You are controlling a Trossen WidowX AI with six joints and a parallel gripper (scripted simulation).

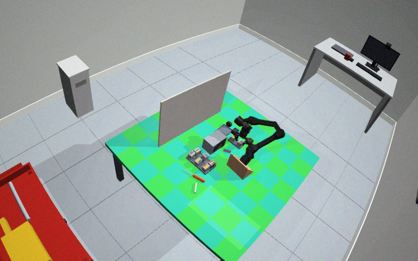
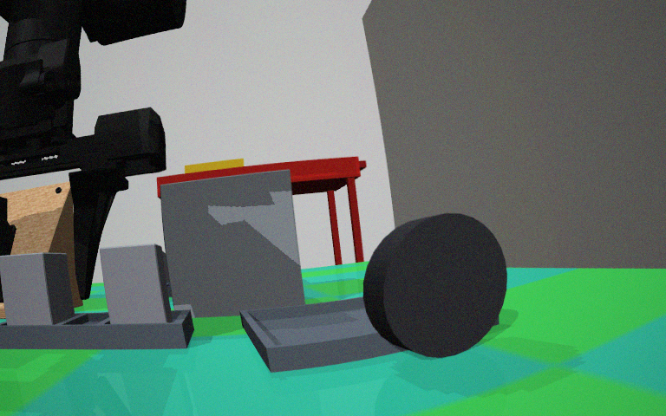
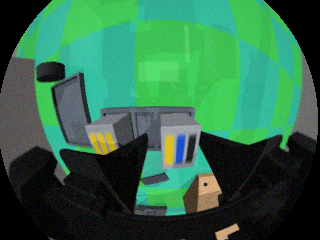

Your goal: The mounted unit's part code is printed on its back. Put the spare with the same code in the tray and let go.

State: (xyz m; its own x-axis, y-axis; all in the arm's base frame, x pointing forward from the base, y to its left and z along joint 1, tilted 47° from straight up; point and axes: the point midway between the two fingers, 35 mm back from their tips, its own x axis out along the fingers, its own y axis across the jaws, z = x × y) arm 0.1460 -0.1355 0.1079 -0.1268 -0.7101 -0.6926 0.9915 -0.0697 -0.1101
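Now: the flat grey tray 18 cm ahead of my gripper tip, 3 cm to the right of it and 2 cm below it. The rest, counted from my gripper tip: mounted unit: 18 cm to the left, 13 cm ahead, 3 cm above; then tall grey panel: 39 cm ahead, 20 cm above, 15 cm to the left; then dark disc: 20 cm ahead, 11 cm to the right.
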